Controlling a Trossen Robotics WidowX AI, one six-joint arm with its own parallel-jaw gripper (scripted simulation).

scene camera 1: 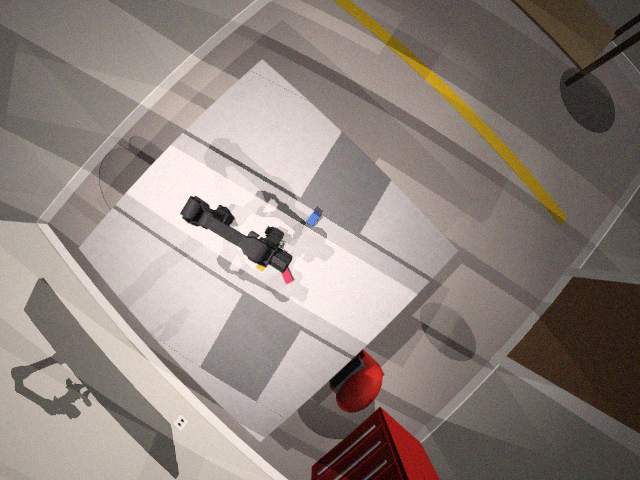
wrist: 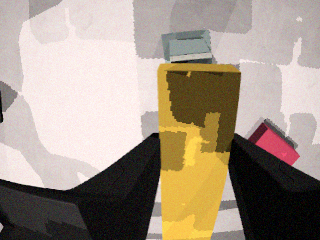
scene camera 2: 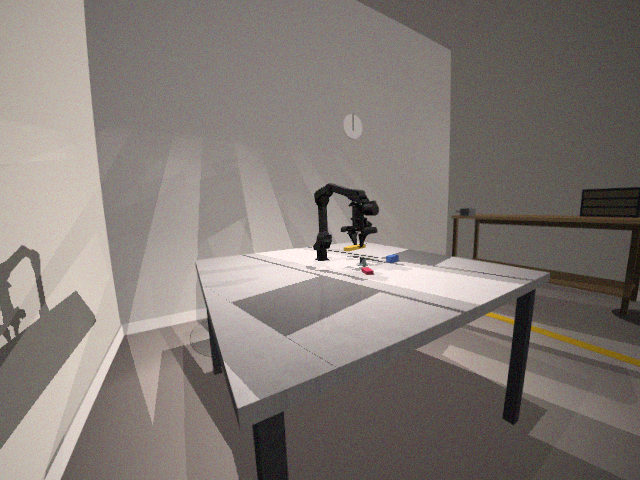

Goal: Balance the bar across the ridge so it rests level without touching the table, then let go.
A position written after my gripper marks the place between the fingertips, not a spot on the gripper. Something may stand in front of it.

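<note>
A yellow bar (wrist: 198, 103) is held in my gripper (wrist: 194, 141). I see a pink block (wrist: 264, 137) too.
</note>
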